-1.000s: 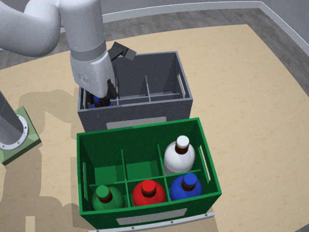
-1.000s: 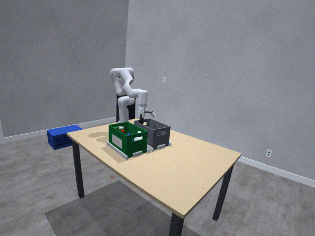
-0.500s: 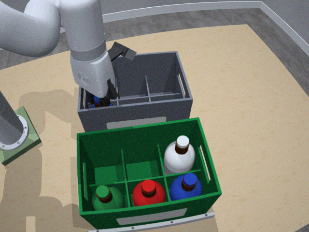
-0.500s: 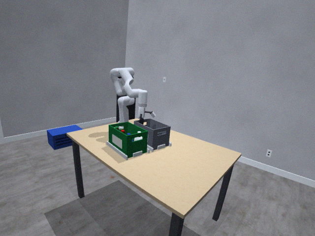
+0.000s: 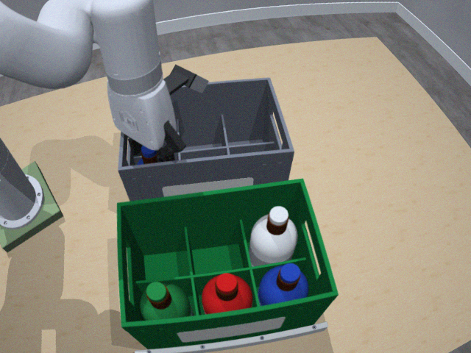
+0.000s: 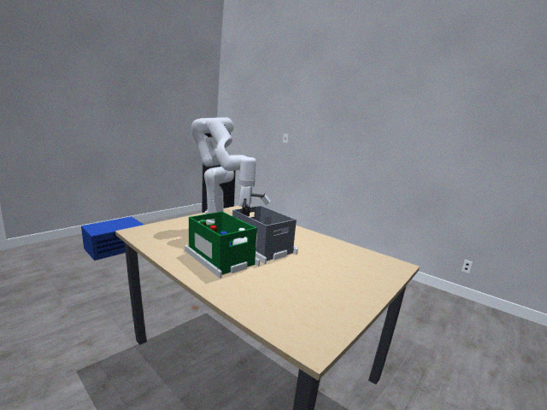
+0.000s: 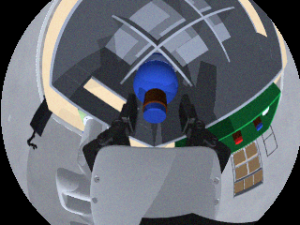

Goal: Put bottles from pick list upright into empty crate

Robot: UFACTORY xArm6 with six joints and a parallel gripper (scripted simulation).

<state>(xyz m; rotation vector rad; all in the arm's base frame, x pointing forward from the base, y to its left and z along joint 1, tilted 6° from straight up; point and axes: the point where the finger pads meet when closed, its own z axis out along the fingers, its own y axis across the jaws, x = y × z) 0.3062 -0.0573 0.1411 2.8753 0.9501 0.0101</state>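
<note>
Now: hand 90 mm short of the grey crate, 70 mm above it and 30 mm to the right of it. Also, from my hand: green crate (210 mm to the right, 70 mm below, 50 mm ahead); white-label bottle (170 mm to the right, 150 mm ahead, 70 mm below); green bottle (240 mm to the right, 70 mm below, 40 mm behind).
</note>
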